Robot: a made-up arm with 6 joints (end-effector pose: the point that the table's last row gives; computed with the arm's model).
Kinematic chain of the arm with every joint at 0, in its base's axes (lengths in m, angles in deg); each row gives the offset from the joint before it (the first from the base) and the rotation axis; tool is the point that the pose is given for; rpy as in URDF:
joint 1: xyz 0 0 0.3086 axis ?
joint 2: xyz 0 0 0 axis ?
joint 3: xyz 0.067 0 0.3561 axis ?
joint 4: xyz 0.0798 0 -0.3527 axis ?
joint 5: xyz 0 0 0 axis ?
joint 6: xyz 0.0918 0 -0.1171 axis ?
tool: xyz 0 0 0 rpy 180 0 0
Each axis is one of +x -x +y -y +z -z.
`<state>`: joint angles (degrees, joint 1 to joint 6).
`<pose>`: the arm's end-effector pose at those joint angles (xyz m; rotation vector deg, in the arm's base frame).
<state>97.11 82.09 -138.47 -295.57 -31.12 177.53</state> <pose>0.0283 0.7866 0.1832 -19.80 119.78 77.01</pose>
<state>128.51 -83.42 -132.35 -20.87 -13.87 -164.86</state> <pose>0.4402 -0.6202 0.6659 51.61 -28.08 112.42</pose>
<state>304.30 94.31 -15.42 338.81 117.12 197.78</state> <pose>-0.0632 -0.0011 0.1969 25.85 0.68 -30.32</pose>
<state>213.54 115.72 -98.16 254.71 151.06 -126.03</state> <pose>-0.3342 -0.0630 -0.2222 -13.41 -34.80 8.05</pose>
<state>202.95 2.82 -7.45 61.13 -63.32 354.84</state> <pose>-0.2895 0.0161 0.3509 -35.34 -110.23 -23.66</pose>
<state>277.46 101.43 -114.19 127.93 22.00 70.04</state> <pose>0.0324 -0.4983 -0.2990 112.58 96.98 0.91</pose>
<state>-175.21 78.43 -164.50 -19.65 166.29 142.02</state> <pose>-0.6214 -0.0126 0.2663 128.90 31.59 113.06</pose>
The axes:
joint 1: +z
joint 2: +y
joint 3: +y
joint 4: -z
joint 5: +y
joint 6: -z

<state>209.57 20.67 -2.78 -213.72 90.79 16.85</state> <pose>-0.1606 -0.1667 0.1419 106.18 36.04 -61.13</pose>
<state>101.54 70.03 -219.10 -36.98 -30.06 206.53</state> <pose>-0.1623 0.3794 0.8150 -17.11 -11.96 95.00</pose>
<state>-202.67 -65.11 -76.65 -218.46 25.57 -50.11</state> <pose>0.0349 0.0072 0.9441 -7.41 -23.98 72.94</pose>
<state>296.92 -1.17 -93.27 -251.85 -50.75 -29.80</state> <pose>0.0604 -0.4311 0.7269 -7.55 -123.52 96.86</pose>
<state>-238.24 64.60 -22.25 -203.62 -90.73 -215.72</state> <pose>-0.0427 0.1572 0.2269 -13.80 53.98 -77.27</pose>
